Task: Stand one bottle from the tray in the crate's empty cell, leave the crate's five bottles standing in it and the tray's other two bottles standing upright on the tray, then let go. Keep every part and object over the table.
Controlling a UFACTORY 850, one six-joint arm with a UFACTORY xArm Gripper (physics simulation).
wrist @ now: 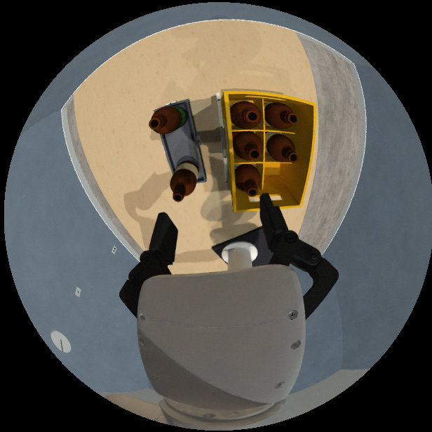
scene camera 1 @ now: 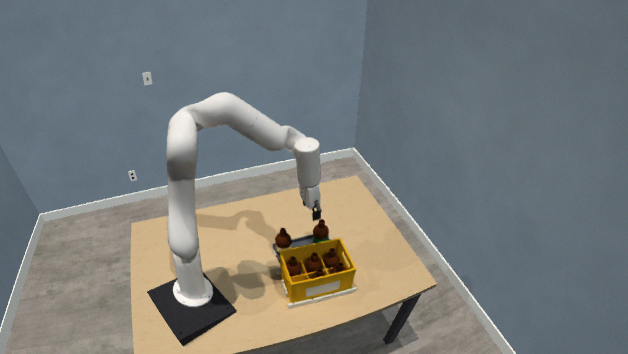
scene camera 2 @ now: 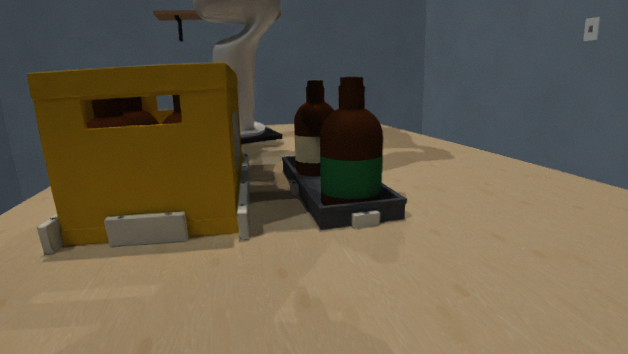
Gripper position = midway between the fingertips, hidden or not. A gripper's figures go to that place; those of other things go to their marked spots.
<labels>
My gripper [wrist: 213, 213]: 0.13 m from the lens. A green-labelled bottle [wrist: 164, 120] is 0.32 m from the lens. A cream-labelled bottle [wrist: 183, 181]: 0.37 m from the lens. The marked spots on the cream-labelled bottle and the green-labelled bottle are 0.17 m apart.
</labels>
